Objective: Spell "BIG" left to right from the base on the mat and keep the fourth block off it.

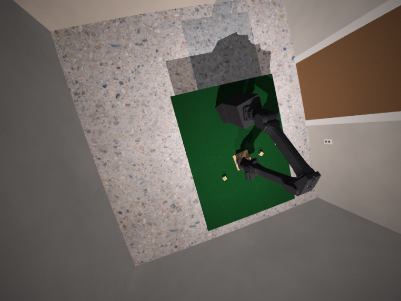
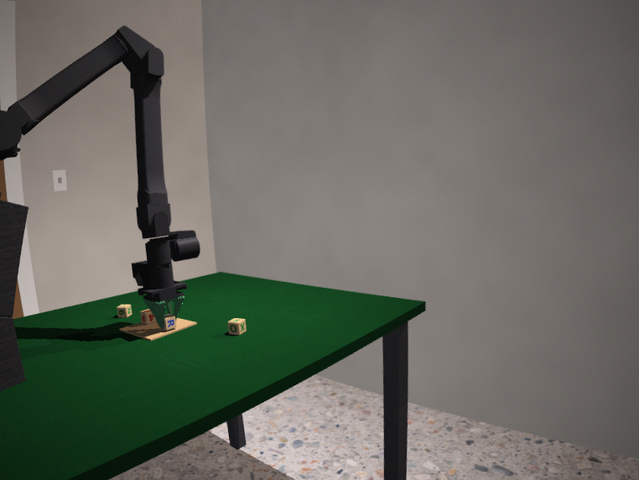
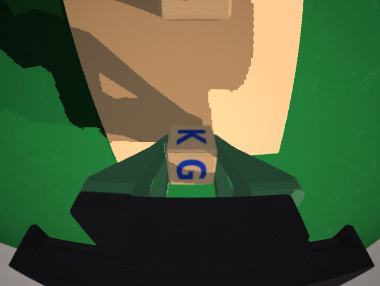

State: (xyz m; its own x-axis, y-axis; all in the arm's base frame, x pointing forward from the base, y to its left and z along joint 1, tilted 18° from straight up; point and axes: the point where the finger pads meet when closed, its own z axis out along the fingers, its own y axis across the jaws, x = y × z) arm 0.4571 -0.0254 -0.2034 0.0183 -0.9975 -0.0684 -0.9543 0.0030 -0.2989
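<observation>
My gripper is now 50 mm to the right of the tan mat and 20 mm above it. From my hand the other things lie so: I block (10 mm behind, 220 mm to the left); then B block (90 mm to the left).
</observation>
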